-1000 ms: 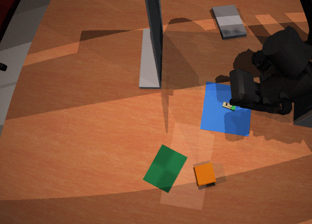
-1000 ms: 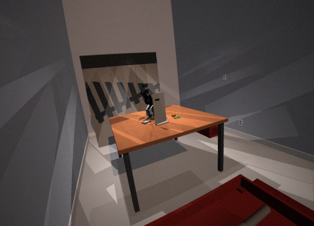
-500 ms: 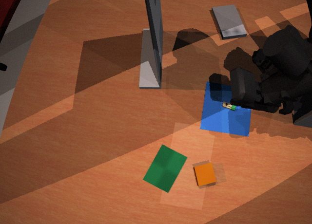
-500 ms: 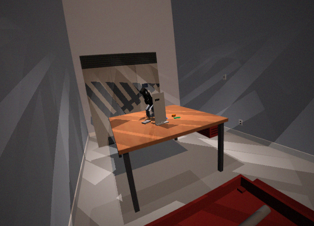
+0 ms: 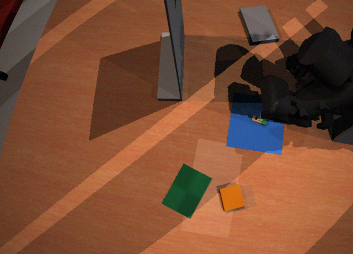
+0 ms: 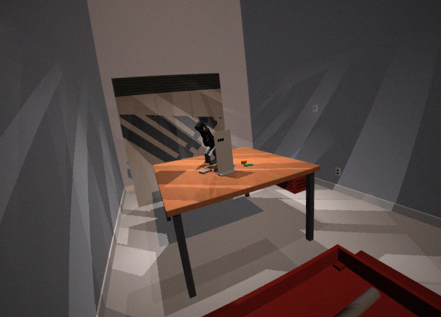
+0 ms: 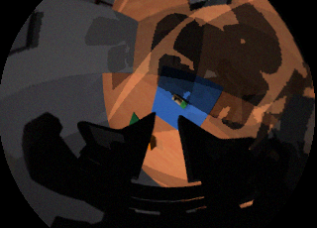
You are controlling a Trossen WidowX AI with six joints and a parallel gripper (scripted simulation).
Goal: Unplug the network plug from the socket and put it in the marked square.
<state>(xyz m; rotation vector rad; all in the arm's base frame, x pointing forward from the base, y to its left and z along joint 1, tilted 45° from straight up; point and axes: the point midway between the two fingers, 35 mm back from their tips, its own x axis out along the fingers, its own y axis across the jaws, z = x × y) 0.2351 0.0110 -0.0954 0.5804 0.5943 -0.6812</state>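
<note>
Right now the blue square is 60 mm below my gripper tip and 10 mm ahead of it. Round my gripper tip: green flat patch (180 mm to the left, 110 mm ahead, 60 mm below); then orange cube (160 mm to the left, 40 mm below, 20 mm ahead); then upright grey panel (210 mm ahead, 120 mm above, 90 mm to the right).
</note>
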